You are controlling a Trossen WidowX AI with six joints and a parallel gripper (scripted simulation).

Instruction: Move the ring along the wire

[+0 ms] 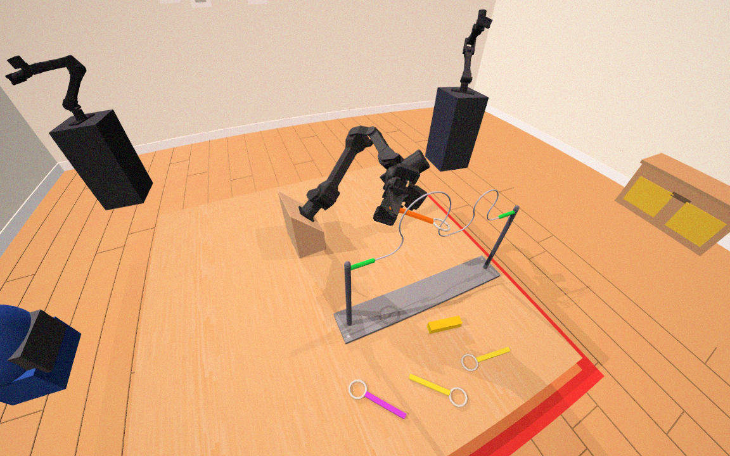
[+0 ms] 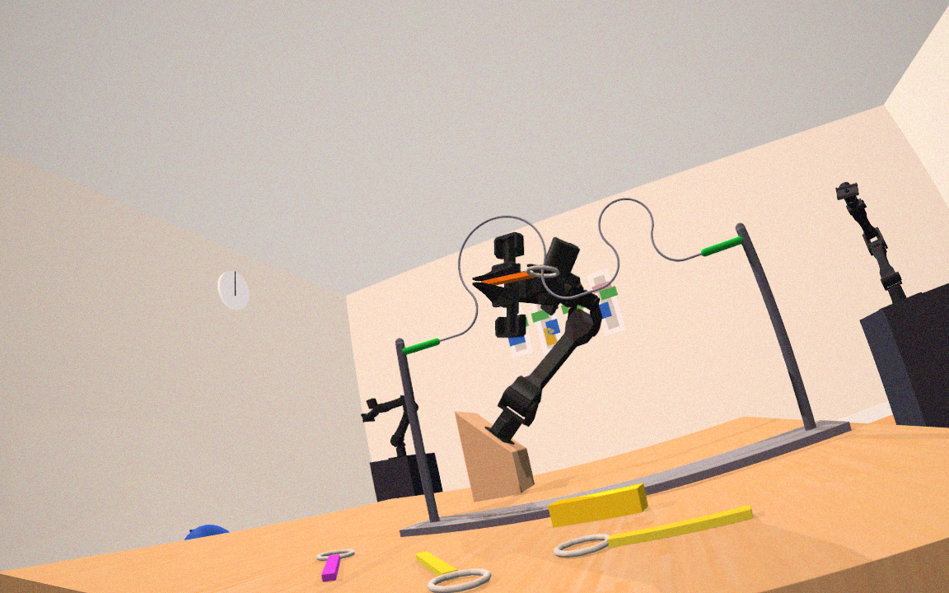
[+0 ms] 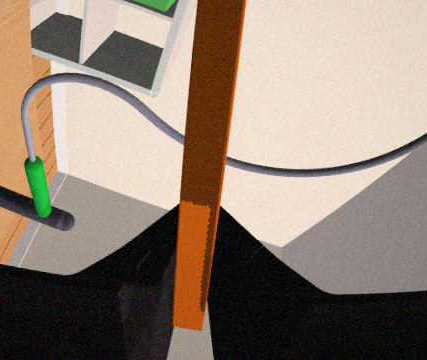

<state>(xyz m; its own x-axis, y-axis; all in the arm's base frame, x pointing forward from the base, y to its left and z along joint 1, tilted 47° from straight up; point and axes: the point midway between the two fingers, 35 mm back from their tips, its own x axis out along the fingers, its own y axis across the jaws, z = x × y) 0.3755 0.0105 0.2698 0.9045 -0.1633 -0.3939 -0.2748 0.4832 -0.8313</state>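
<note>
Right now my gripper tip is 1 cm short of the orange-handled ring, 9 cm to the right of it and 3 cm above it. The rest, counted from my gripper tip: yellow block: 15 cm ahead, 16 cm to the left, 38 cm below; then magenta-handled ring: 28 cm ahead, 14 cm to the right, 39 cm below; then yellow-handled ring: 29 cm ahead, 22 cm to the left, 39 cm below.
</note>
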